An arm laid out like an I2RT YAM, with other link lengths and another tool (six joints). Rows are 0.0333 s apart.
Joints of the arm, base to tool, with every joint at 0 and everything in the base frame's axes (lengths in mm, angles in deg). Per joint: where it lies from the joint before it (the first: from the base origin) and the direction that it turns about. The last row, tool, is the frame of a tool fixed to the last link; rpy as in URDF.
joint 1: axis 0 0 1 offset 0.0 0.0 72.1
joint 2: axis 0 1 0 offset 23.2 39.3 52.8
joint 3: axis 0 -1 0 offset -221.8 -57.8 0.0
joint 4: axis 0 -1 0 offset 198.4 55.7 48.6
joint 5: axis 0 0 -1 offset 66.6 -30.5 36.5
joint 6: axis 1 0 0 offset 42.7 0.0 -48.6
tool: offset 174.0 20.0 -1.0 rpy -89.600 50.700 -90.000
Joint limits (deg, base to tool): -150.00..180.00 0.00..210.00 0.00..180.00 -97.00..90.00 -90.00..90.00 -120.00..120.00
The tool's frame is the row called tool.
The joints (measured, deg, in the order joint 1, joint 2, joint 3, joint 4, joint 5, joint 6), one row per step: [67.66 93.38 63.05 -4.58 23.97 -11.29]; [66.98 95.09 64.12 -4.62 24.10 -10.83]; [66.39 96.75 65.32 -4.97 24.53 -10.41]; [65.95 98.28 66.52 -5.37 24.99 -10.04]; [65.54 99.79 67.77 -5.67 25.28 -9.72]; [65.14 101.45 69.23 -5.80 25.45 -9.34]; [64.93 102.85 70.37 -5.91 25.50 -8.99]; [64.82 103.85 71.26 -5.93 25.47 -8.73]
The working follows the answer.
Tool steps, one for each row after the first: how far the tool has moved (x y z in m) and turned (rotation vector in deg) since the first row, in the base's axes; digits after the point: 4 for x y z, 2 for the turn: [0.0065 0.0007 -0.0050 -0.35 0.44 -1.03]; [0.0131 0.0005 -0.0098 -0.91 0.74 -2.19]; [0.0188 0.0006 -0.0139 -1.44 0.96 -3.20]; [0.0239 0.0016 -0.0174 -1.80 1.19 -4.02]; [0.0292 0.0041 -0.0202 -1.88 1.42 -4.76]; [0.0325 0.0066 -0.0234 -2.00 1.71 -5.20]; [0.0345 0.0091 -0.0250 -1.93 1.91 -5.43]
Tool pose at each row, in the base's axes (x y z in m, rotation vector in deg; rounded; the steps above come from the unrounded poses): [0.2283 0.3882 0.1182 -97.06 73.77 -16.35]; [0.2348 0.3888 0.1132 -96.88 75.02 -16.84]; [0.2414 0.3886 0.1084 -96.75 76.30 -17.67]; [0.2470 0.3888 0.1043 -96.64 77.38 -18.45]; [0.2522 0.3898 0.1008 -96.51 78.28 -19.00]; [0.2575 0.3923 0.0980 -96.18 79.10 -19.31]; [0.2607 0.3948 0.0948 -96.10 79.71 -19.42]; [0.2628 0.3973 0.0931 -95.96 80.05 -19.34]

